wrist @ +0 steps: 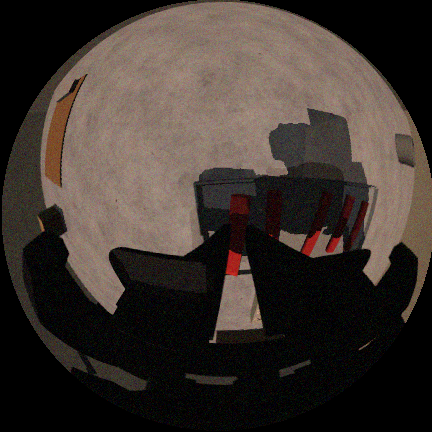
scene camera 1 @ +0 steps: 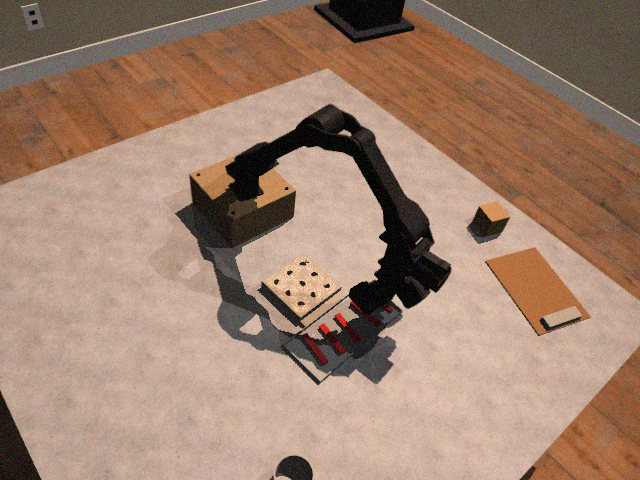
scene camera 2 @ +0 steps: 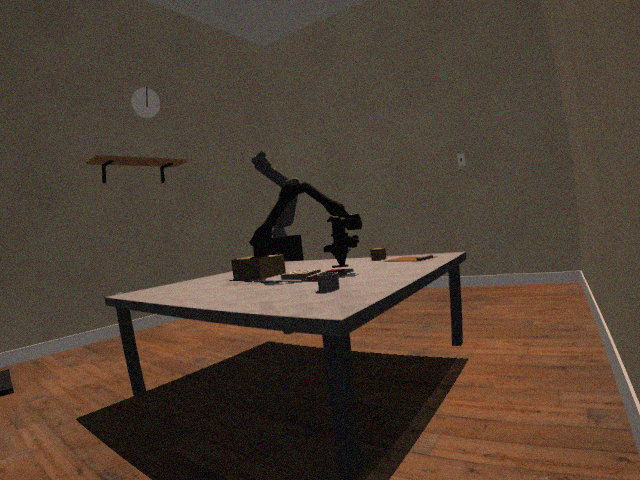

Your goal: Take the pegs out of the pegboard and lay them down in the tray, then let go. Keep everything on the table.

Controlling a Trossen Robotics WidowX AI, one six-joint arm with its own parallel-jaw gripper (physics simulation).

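Frame: origin at the arm's base, x left, y ahead, z down, level; metres.
Seen in the pictures: gripper, between the fingertips: (wrist: 236, 229) (scene camera 1: 382, 303) (scene camera 2: 342, 265); arm's base, origin of its link: (scene camera 1: 246, 189) (scene camera 2: 260, 256).
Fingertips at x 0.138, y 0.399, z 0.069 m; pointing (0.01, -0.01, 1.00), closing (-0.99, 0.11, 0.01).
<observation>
Offsets run from my fingertips to a thing's middle. "*": to the spot under its first point.
My gripper (scene camera 1: 384, 302) (scene camera 2: 339, 262) (wrist: 236, 229) points down, shut on a red peg @[dz +0.002, dx -0.002, dy -0.012 m] (scene camera 1: 387, 308) (scene camera 2: 339, 266) (wrist: 240, 204), held level and low over the tray's right end in scene camera 1. The flat tray (scene camera 1: 321, 373) (wrist: 199, 207) has a thin dark rim. In it lie a first red peg @[dz +0.022, dx -0.186, dy +0.014 m] (scene camera 1: 315, 349) (wrist: 357, 226), a second peg @[dz +0.022, dx -0.140, dy +0.012 m] (scene camera 1: 336, 343) (wrist: 342, 222), a third peg @[dz +0.022, dx -0.095, dy +0.005 m] (scene camera 1: 351, 331) (wrist: 320, 215) and a fourth peg @[dz +0.020, dx -0.040, dy -0.007 m] (scene camera 1: 369, 316) (wrist: 273, 212), side by side and apart. The pegboard @[dz +0.017, dx -0.128, dy -0.127 m] (scene camera 1: 301, 292) (scene camera 2: 301, 274) beside the tray shows several dark holes and no standing peg. Arm and shadow partly hide the tray's right end.
A large wooden box (scene camera 1: 266, 219) (scene camera 2: 258, 267) stands behind the pegboard. A small wooden block @[dz -0.001, dx +0.423, dy -0.080 m] (scene camera 1: 491, 219) (scene camera 2: 378, 253), and a brown board @[dz +0.021, dx +0.388, dy +0.135 m] (scene camera 1: 532, 284) (wrist: 56, 145) with a pale bar @[* dz +0.014, dx +0.367, dy +0.228 m] (scene camera 1: 561, 316), are at the right. A grey cup @[dz +0.001, dx -0.363, dy +0.227 m] (scene camera 1: 294, 469) (scene camera 2: 328, 282) (wrist: 405, 149) stands near the front.
</observation>
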